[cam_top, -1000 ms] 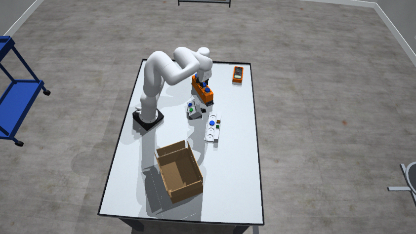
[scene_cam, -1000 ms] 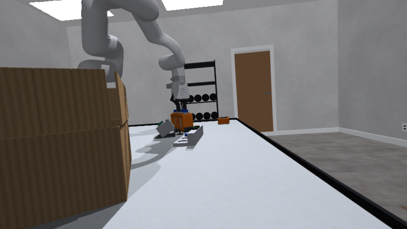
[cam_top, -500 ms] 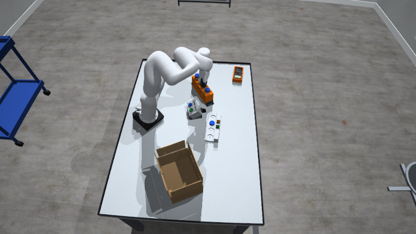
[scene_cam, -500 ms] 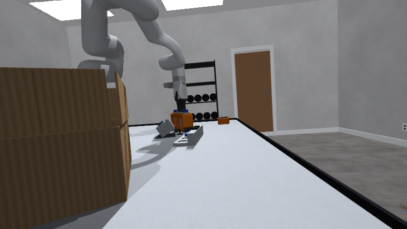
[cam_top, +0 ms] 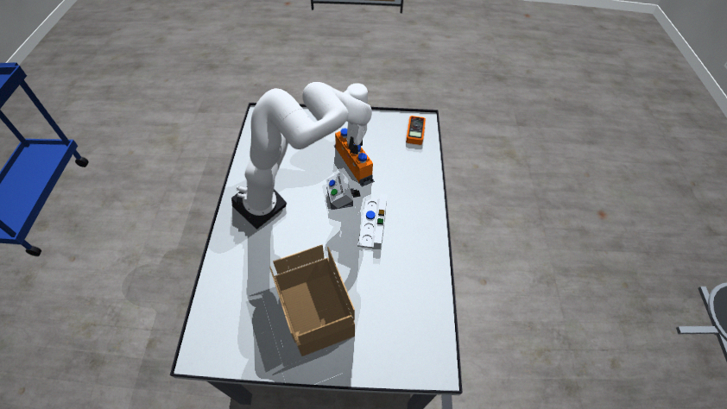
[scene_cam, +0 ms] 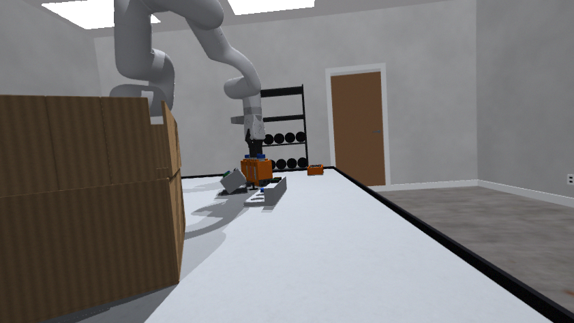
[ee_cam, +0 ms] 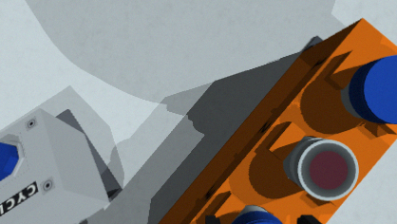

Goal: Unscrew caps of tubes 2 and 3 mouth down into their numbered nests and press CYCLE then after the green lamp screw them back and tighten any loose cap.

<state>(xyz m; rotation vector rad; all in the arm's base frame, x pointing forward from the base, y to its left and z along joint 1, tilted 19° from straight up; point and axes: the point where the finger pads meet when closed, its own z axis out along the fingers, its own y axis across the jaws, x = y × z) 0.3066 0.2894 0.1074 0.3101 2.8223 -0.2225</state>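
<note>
Now: the blue cap 90 mm ahead of my hand, 240 mm to the right of it and 120 mm below it. Round my hand: green key: 60 mm behind, 190 mm to the right, 60 mm below; blue key: 80 mm behind, 150 mm to the right, 60 mm below; grey key housing: 50 mm behind, 170 mm to the right, 80 mm below.
</note>
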